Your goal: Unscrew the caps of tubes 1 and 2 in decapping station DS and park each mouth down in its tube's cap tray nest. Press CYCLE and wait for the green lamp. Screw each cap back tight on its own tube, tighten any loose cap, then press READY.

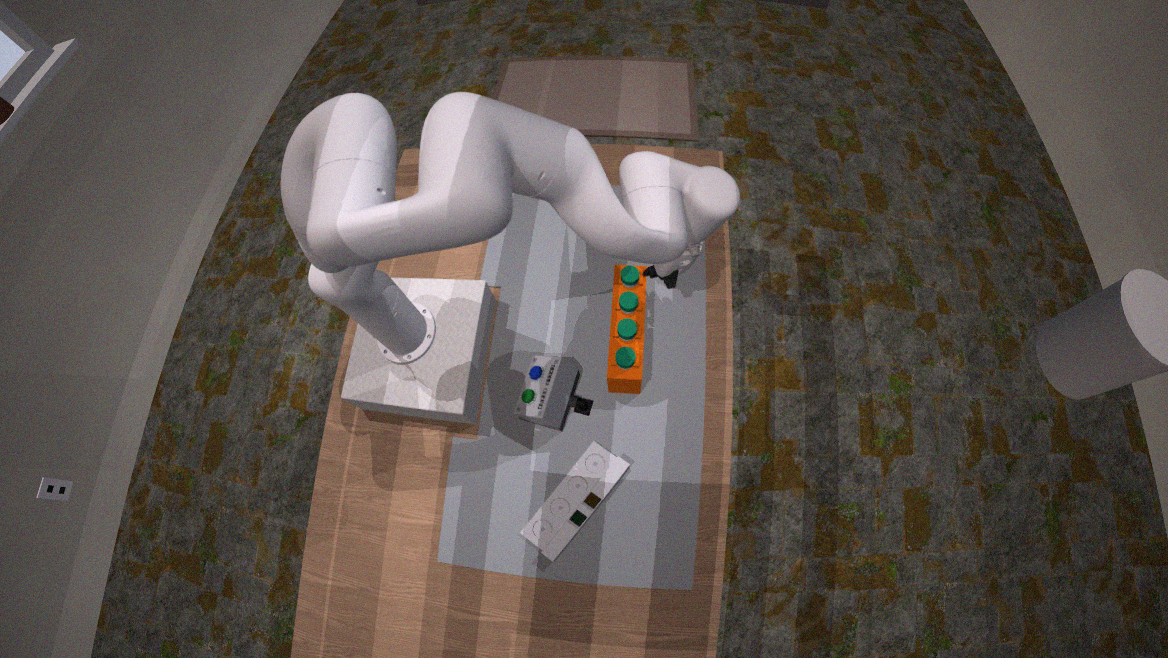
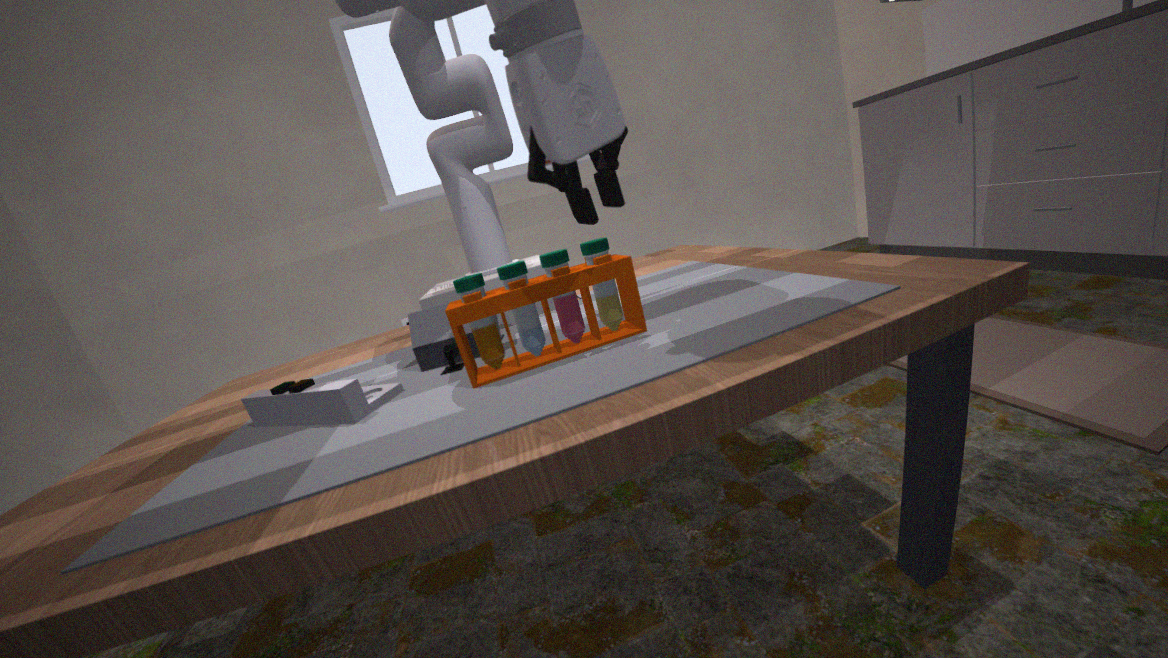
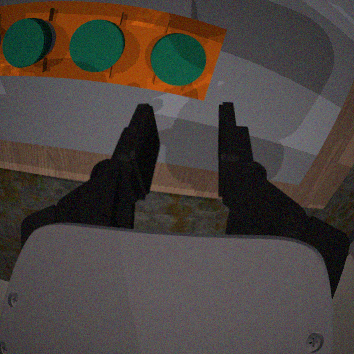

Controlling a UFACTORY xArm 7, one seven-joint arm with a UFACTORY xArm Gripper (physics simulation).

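Places are measured from the arm's base along level axes (x ahead, y left, z up), in centimetres.
Pixels of known places: gripper, fingertip midpoint: (image 2: 601, 214) (image 3: 186, 123); arm's base, origin of the base link: (image 1: 406, 333) (image 2: 493, 271).
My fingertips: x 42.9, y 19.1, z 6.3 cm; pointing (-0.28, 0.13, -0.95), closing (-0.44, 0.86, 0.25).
Ahead of a thing's pixels: the offset from my fingertips to its top centre. "*": to the spot under its first point. Level surfaces: height alone.
An orange rack @[dx -1.8, dy -9.0, dz -4.7 cm] (image 1: 624, 382) (image 2: 545, 287) (image 3: 215, 65) holds upright tubes, each with a green cap; the end cap @[dx -2.8, dy -1.3, dz -2.8 cm] (image 1: 629, 275) (image 2: 595, 246) (image 3: 178, 59) is nearest the gripper. Liquids in the tubes are amber, pale blue, pink and yellow-green. My gripper (image 2: 603, 214) (image 3: 186, 123) is partly open and empty, above the rack's far end and a little beyond its end cap. The white cap tray @[dx -5.0, dy -41.8, dz -9.7 cm] (image 1: 559, 523) (image 2: 306, 408) has ring-marked nests and two dark squares. A grey box @[dx -14.1, dy -23.4, dz -6.6 cm] (image 1: 563, 393) (image 2: 431, 347) has a blue button @[dx -16.2, dy -21.0, dz -7.5 cm] (image 1: 535, 372) and a green button @[dx -16.5, dy -25.4, dz -7.5 cm] (image 1: 528, 395). Tube numbers are not readable.
The arm's white base block (image 1: 425, 392) stands left of the grey box. A black piece @[* dx -7.3, dy -24.1, dz -12.4 cm] (image 1: 582, 404) juts from the box toward the rack. A grey mat @[dz -15.0 cm] (image 1: 653, 539) (image 2: 367, 457) lies under the rack, box and tray on the wooden table (image 1: 384, 523) (image 2: 735, 400).
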